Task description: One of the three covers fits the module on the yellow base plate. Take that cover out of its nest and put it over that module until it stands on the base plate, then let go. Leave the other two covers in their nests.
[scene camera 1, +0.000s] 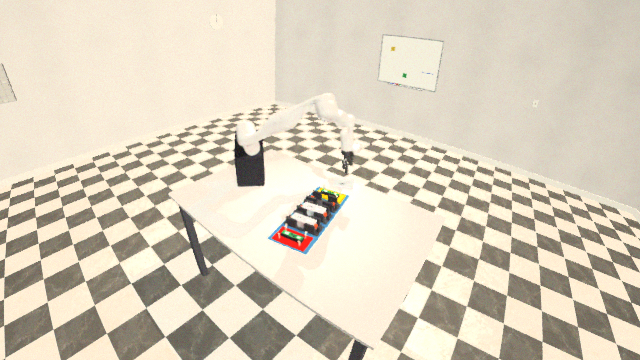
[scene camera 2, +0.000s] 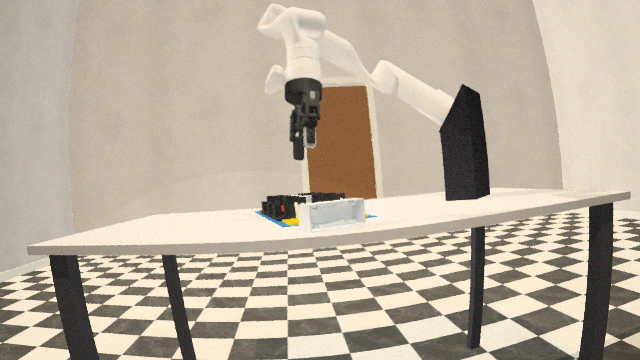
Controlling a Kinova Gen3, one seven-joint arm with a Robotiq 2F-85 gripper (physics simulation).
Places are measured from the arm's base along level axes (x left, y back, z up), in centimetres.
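Pixels of known places: gripper, fingertip midpoint: (scene camera 1: pixel 349 169) (scene camera 2: pixel 304 154); arm's base, link origin: (scene camera 1: pixel 252 147) (scene camera 2: pixel 453 117).
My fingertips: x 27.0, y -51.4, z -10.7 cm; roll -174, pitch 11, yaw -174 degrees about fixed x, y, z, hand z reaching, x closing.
Ahead of a thing's pixels: the offset from my fingertips to its top centre. "*": to the spot under its first point. Level surfaces: height alone.
A white cover @[dx +3.3, dy +3.8, dz -9.1 cm] (scene camera 1: pixel 341 182) (scene camera 2: pixel 334 214) lies tipped on its side on the table, out of its nest, just past the yellow base plate @[* dx -12.2, dy -2.7, dz -13.7 cm] (scene camera 1: pixel 342 199) (scene camera 2: pixel 290 221). Its hollow side faces scene camera 2. A green module @[dx -12.4, dy +5.5, dz -11.5 cm] (scene camera 1: pixel 329 193) is on the yellow plate, uncovered. Two other white covers @[dx -33.9, dy +4.1, dz -9.1 cm] (scene camera 1: pixel 313 209) @[* dx -46.6, dy +2.2, dz -9.1 cm] (scene camera 1: pixel 303 221) sit in their black nests. The nest @[* dx -21.3, dy +5.6, dz -13.1 cm] (scene camera 1: pixel 322 201) nearest the yellow plate shows no white cover. My gripper (scene camera 1: pixel 345 171) (scene camera 2: pixel 304 147) is open and empty, pointing down, well above the table near the tipped cover. Its fingers are seen nearly edge-on.
A red plate @[* dx -56.1, dy -5.5, dz -13.5 cm] (scene camera 1: pixel 306 245) with a green module @[* dx -55.8, dy +2.4, dz -11.5 cm] (scene camera 1: pixel 292 235) and upright posts is at the near end of the blue board (scene camera 1: pixel 314 243) (scene camera 2: pixel 272 219). The black arm pedestal (scene camera 1: pixel 250 167) (scene camera 2: pixel 464 155) stands on the table @[dz -14.1 cm] (scene camera 1: pixel 380 240) (scene camera 2: pixel 175 232). The tipped cover is near the table edge in scene camera 2.
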